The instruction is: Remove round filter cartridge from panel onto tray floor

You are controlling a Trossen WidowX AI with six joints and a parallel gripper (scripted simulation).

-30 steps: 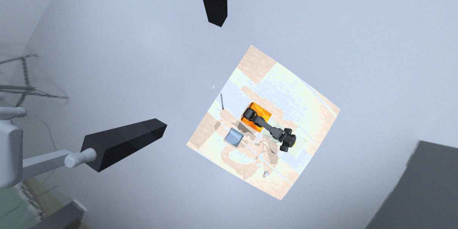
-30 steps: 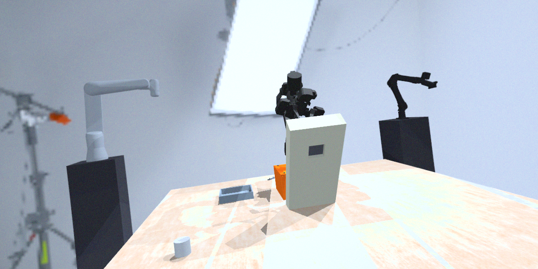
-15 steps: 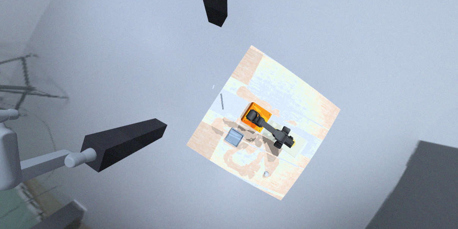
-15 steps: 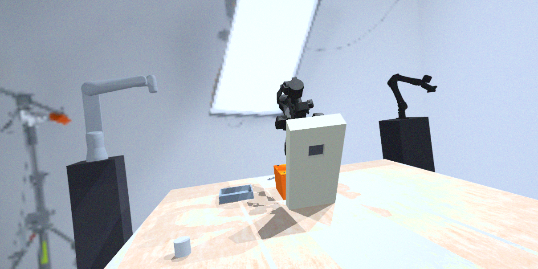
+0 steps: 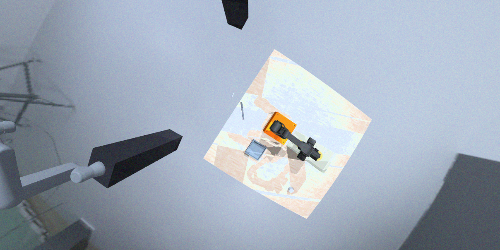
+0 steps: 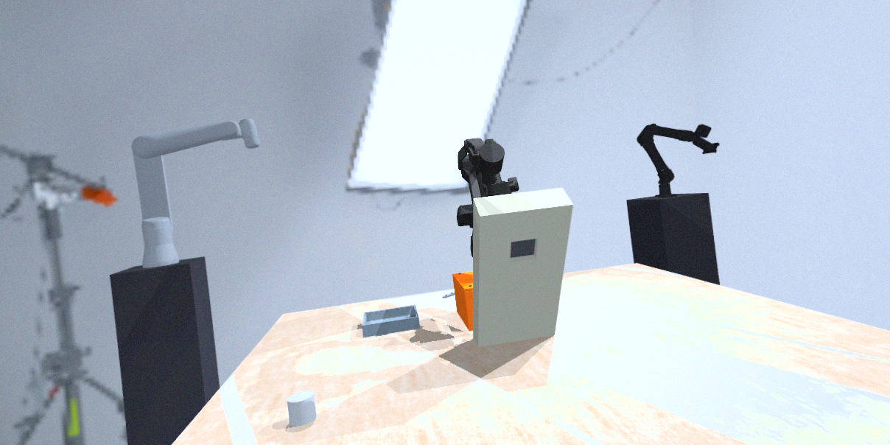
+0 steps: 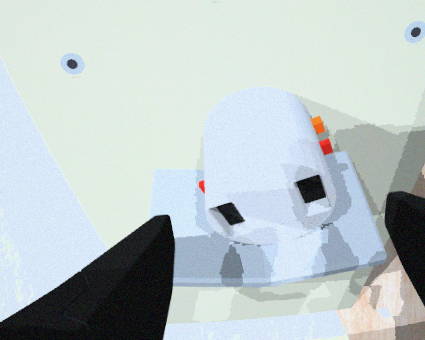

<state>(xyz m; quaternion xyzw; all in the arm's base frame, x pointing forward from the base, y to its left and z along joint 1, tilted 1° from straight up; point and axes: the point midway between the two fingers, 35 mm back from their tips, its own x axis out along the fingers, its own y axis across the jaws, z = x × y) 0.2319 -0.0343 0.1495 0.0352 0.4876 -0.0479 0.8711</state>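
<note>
Right now my gripper tip is 2 cm short of the grey filter cartridge and 3 cm above it. Also, from my gripper tip: pale green service panel 6 cm ahead, 5 cm below; blue-grey tray 35 cm behind, 24 cm to the right, 21 cm below.
</note>
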